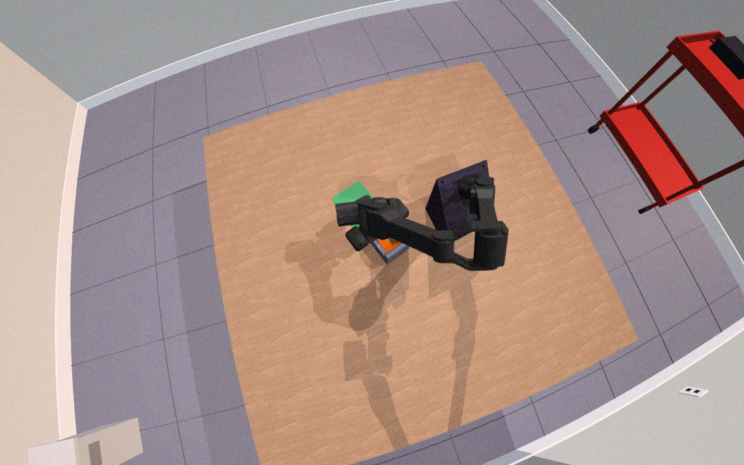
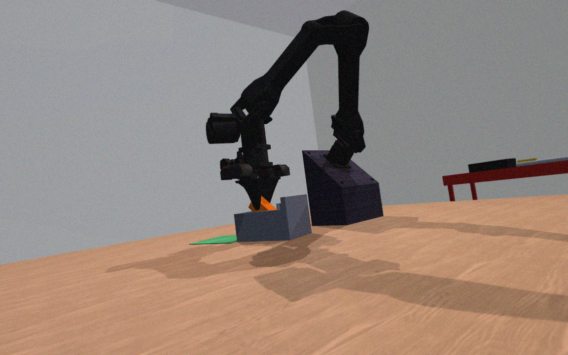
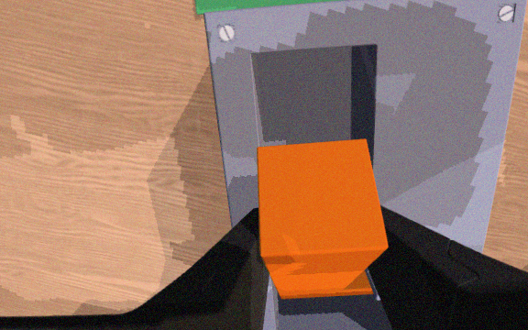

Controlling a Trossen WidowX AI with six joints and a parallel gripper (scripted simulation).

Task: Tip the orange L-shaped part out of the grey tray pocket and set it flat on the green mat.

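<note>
My gripper tip is now 2 cm short of the green mat, 14 cm to the left of it and 8 cm above it. The rest, counted from my gripper tip: orange L-shaped part 2 cm behind, 3 cm to the left, 3 cm below.
</note>
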